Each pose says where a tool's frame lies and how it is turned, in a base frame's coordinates. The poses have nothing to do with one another.
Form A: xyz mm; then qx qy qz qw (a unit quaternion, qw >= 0).
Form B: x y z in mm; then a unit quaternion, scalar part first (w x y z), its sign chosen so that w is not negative. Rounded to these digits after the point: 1 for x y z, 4 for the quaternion.
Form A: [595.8, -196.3, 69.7, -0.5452, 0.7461, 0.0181, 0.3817]
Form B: [595.8, -196.3, 69.7, 0.3817, -0.5452, 0.7461, 0.0181]
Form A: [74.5, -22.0, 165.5, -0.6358, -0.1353, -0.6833, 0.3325]
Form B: [74.5, -22.0, 165.5, 0.3325, -0.6358, -0.1353, -0.6833]
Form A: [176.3, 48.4, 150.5, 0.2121, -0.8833, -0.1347, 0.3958]
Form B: [176.3, 48.4, 150.5, 0.3958, 0.2121, -0.8833, -0.1347]
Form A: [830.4, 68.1, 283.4, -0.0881, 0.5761, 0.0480, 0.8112]
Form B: [830.4, 68.1, 283.4, 0.8112, -0.0881, 0.5761, 0.0480]
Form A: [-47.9, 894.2, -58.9, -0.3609, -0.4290, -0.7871, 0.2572]
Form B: [-47.9, 894.2, -58.9, 0.2572, -0.3609, -0.4290, -0.7871]
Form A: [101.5, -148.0, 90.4, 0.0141, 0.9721, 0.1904, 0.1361]
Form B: [101.5, -148.0, 90.4, 0.1361, 0.0141, 0.9721, 0.1904]
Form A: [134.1, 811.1, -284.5, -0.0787, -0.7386, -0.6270, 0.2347]
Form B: [134.1, 811.1, -284.5, 0.2347, -0.0787, -0.7386, -0.6270]
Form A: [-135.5, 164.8, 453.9, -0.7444, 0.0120, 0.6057, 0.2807]
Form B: [-135.5, 164.8, 453.9, 0.2807, -0.7444, 0.0120, 0.6057]
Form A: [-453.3, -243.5, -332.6, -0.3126, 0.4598, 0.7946, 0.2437]
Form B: [-453.3, -243.5, -332.6, 0.2437, -0.3126, 0.4598, 0.7946]
